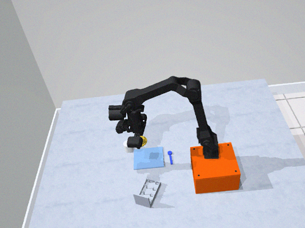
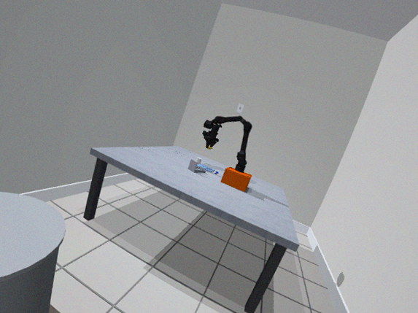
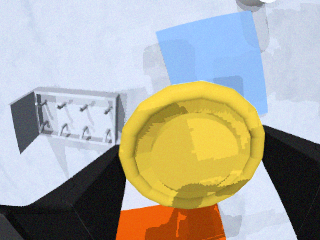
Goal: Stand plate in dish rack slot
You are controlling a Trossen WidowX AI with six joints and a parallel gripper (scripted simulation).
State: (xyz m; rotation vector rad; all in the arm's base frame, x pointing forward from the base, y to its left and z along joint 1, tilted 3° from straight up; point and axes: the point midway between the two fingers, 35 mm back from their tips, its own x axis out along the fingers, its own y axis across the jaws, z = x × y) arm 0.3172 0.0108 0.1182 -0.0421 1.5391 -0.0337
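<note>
My gripper tip is 16 cm above the grey dish rack, 15 cm to the right of it and 4 cm past it. The rest, counted from my gripper tip: blue spoon 18 cm below, 12 cm behind, 7 cm to the right; then white cup 16 cm below, 12 cm to the right, 10 cm ahead; then yellow plate 1 cm above.
</note>
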